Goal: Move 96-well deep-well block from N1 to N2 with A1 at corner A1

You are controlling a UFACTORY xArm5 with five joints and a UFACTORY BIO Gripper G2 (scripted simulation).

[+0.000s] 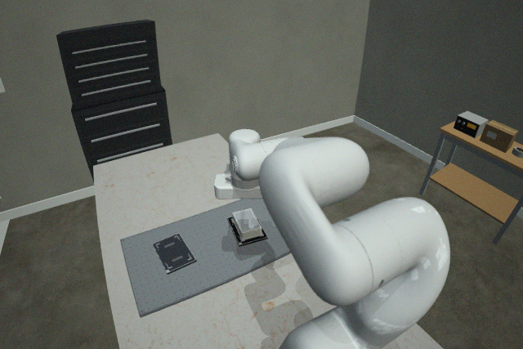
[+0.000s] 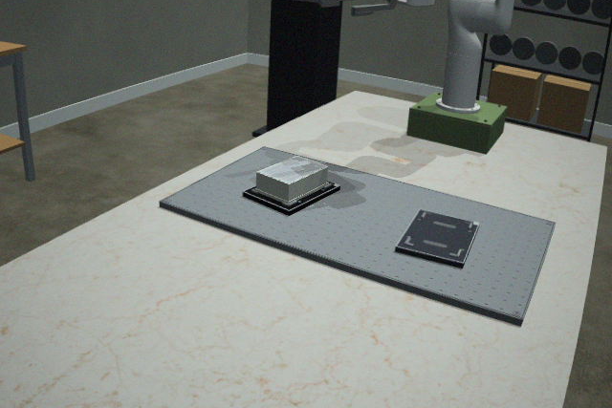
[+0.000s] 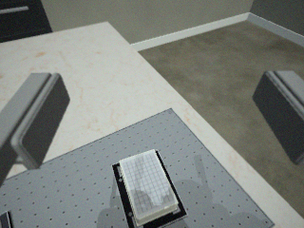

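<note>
My gripper is now 90 mm short of the white 96-well deep-well block, 40 mm to the left of it and 340 mm above it. Also, from my hand: plate nest N2 (110 mm ahead, 270 mm to the left, 370 mm below); then black plate nest N1 (90 mm ahead, 40 mm to the right, 370 mm below).
</note>
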